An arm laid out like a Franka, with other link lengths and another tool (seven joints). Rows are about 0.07 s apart.
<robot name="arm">
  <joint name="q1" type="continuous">
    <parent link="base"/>
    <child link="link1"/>
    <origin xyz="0 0 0.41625" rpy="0 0 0"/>
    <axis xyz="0 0 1"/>
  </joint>
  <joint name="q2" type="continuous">
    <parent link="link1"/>
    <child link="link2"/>
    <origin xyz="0 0 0" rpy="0 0 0"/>
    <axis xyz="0 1 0"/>
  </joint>
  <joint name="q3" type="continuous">
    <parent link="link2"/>
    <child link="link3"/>
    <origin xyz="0 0 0.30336" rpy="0 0 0"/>
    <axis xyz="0 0 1"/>
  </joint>
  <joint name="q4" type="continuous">
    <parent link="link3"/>
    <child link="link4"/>
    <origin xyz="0.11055 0 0" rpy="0 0 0"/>
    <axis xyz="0 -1 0"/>
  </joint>
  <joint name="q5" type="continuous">
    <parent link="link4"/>
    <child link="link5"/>
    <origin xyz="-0.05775 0 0.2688" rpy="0 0 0"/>
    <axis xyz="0 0 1"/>
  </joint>
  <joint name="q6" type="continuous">
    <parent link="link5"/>
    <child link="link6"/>
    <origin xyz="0 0 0" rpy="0 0 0"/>
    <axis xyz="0 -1 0"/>
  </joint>
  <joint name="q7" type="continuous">
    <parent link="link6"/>
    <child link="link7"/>
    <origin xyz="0.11 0 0" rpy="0 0 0"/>
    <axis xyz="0 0 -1"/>
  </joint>
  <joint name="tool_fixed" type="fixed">
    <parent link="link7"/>
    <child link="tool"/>
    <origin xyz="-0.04 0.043 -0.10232" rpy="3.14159 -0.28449 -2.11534"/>
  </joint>
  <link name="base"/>
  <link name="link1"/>
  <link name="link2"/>
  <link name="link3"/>
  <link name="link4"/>
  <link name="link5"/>
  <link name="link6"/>
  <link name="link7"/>
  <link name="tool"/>
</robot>
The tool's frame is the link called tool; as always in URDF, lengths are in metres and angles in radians. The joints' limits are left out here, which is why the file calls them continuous.
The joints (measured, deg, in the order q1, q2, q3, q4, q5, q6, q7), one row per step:
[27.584 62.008 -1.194 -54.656 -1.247 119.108 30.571]
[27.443 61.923 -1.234 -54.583 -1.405 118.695 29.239]
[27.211 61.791 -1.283 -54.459 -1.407 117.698 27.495]
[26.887 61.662 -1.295 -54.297 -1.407 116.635 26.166]
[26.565 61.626 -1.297 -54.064 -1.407 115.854 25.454]
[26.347 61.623 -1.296 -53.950 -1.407 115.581 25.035]
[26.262 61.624 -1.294 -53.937 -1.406 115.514 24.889]
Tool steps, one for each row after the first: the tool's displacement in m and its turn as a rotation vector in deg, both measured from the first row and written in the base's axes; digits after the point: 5 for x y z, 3 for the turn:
[-0.00027 -0.00290 0.00055 -0.348 0.168 1.226]
[-0.00090 -0.00734 0.00113 -0.806 0.843 2.676]
[-0.00083 -0.01223 0.00190 -1.205 1.566 3.635]
[0.00005 -0.01636 0.00253 -1.447 2.049 3.996]
[0.00091 -0.01896 0.00284 -1.523 2.204 4.189]
[0.00123 -0.01996 0.00281 -1.546 2.260 4.248]

